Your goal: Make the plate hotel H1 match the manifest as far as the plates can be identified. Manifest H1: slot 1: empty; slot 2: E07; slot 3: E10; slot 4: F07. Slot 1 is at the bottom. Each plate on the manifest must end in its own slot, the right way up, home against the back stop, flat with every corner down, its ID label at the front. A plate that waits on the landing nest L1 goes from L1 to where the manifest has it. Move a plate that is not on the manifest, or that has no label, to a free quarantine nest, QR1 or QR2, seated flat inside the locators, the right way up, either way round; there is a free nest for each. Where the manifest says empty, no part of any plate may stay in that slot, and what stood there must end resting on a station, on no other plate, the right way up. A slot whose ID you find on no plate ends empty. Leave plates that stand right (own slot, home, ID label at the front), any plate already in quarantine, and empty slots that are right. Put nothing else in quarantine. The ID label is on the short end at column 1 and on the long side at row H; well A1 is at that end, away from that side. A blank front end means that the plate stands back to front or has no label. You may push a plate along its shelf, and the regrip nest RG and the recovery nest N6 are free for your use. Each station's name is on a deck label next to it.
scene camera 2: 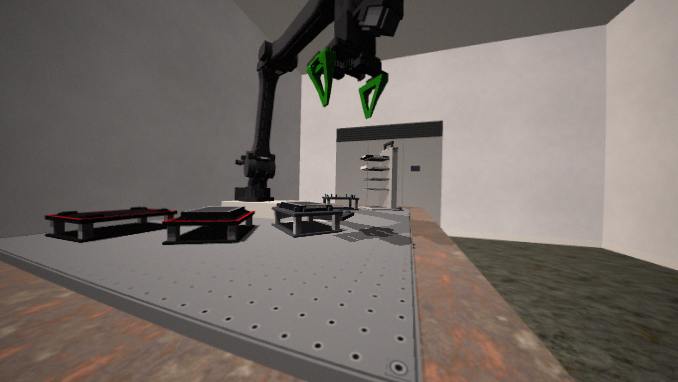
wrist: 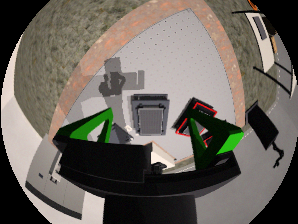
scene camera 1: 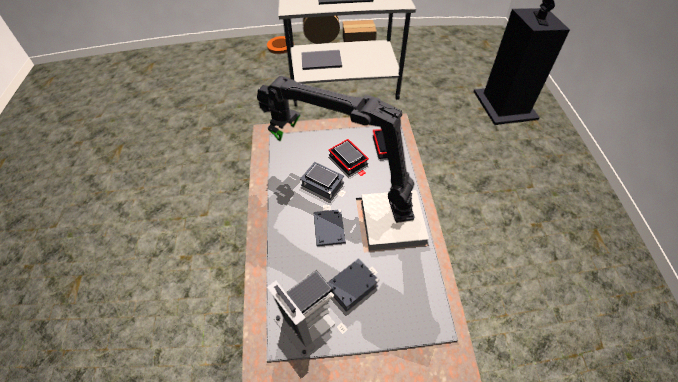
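You'd find a dark plate (wrist: 150,117) here, plus a dark plate (scene camera 2: 210,212) and a dark plate (scene camera 1: 312,289). As for my gripper (scene camera 2: 348,112), it's visible in the wrist view too (wrist: 149,111).
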